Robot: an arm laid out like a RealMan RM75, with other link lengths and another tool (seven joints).
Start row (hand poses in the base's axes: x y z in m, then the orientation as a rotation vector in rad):
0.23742 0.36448 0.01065 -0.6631 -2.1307 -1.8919
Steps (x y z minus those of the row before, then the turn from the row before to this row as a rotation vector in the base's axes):
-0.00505 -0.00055 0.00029 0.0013 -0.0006 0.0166
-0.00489 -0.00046 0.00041 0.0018 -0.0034 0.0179
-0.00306 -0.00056 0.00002 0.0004 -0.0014 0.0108
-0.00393 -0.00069 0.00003 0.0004 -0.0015 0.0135
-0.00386 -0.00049 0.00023 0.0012 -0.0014 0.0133
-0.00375 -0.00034 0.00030 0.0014 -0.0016 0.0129
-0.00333 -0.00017 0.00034 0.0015 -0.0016 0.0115
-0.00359 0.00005 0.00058 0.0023 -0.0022 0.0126
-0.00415 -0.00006 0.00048 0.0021 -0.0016 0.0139
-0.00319 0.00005 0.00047 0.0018 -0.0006 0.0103
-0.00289 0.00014 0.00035 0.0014 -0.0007 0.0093
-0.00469 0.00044 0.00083 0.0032 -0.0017 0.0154
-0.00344 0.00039 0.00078 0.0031 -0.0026 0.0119
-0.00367 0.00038 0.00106 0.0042 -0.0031 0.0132
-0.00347 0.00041 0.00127 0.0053 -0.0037 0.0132
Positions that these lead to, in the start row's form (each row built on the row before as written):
0.23237 0.36393 0.01094 -0.6427 -2.1285 -1.8851
0.22748 0.36347 0.01135 -0.6184 -2.1273 -1.8800
0.22442 0.36291 0.01137 -0.6045 -2.1268 -1.8757
0.22049 0.36222 0.01140 -0.5874 -2.1261 -1.8701
0.21663 0.36173 0.01163 -0.5705 -2.1244 -1.8652
0.21288 0.36139 0.01193 -0.5539 -2.1226 -1.8608
0.20955 0.36122 0.01227 -0.5389 -2.1208 -1.8572
0.20596 0.36127 0.01285 -0.5220 -2.1183 -1.8541
0.20181 0.36121 0.01333 -0.5042 -2.1154 -1.8497
0.19862 0.36126 0.01380 -0.4915 -2.1126 -1.8462
0.19573 0.36140 0.01415 -0.4800 -2.1104 -1.8429
0.19104 0.36184 0.01498 -0.4603 -2.1061 -1.8386
0.18760 0.36223 0.01576 -0.4439 -2.1029 -1.8366
0.18393 0.36261 0.01682 -0.4254 -2.0986 -1.8352
0.18046 0.36302 0.01809 -0.4062 -2.0935 -1.8352

